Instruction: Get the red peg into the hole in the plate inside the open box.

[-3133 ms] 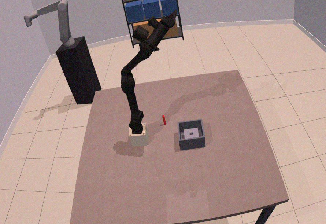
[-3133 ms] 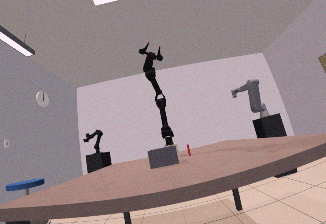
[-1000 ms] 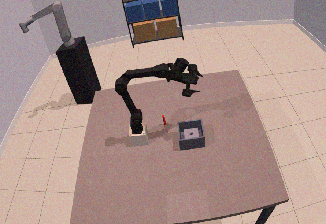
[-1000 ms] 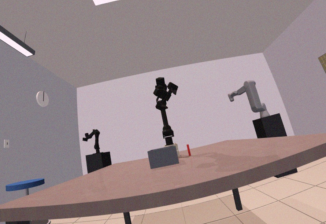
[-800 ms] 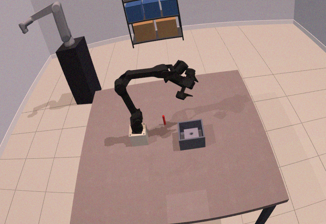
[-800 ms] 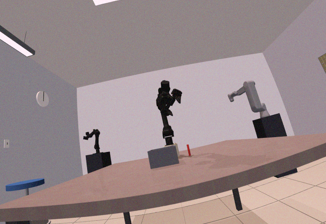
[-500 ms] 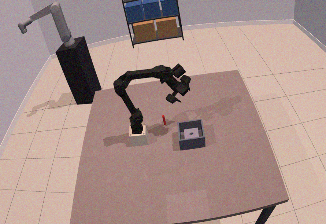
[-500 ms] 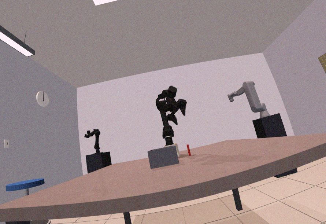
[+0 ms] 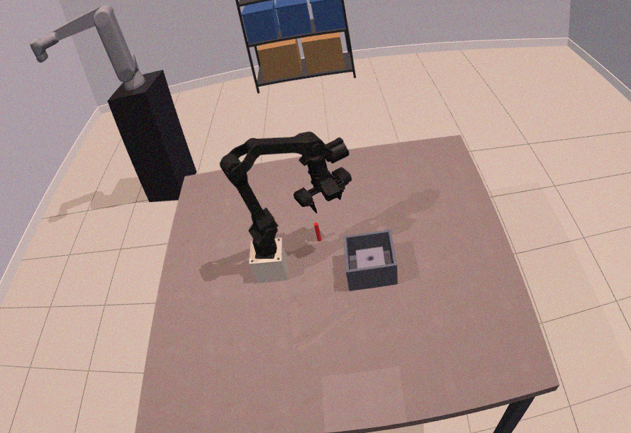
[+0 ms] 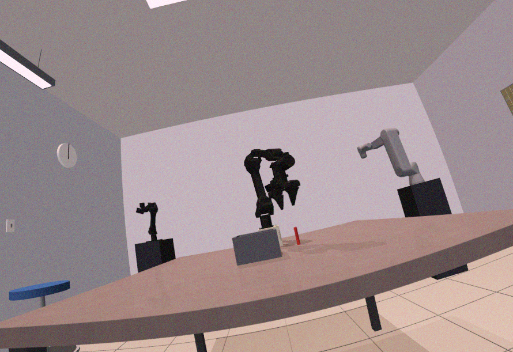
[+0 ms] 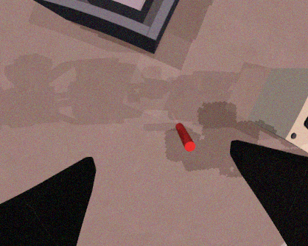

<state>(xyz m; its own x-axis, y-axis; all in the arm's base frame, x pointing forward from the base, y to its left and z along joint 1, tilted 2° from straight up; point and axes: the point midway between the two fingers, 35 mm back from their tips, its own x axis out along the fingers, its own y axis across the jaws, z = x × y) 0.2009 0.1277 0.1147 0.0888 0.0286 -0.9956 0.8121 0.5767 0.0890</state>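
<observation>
The red peg is 6 cm behind my gripper tip, 1 cm to the left of it and 13 cm below it. The rest, counted from my gripper tip: grey box: 13 cm ahead, 14 cm to the right, 15 cm below; then pale plate: 13 cm ahead, 14 cm to the right, 13 cm below.
</observation>
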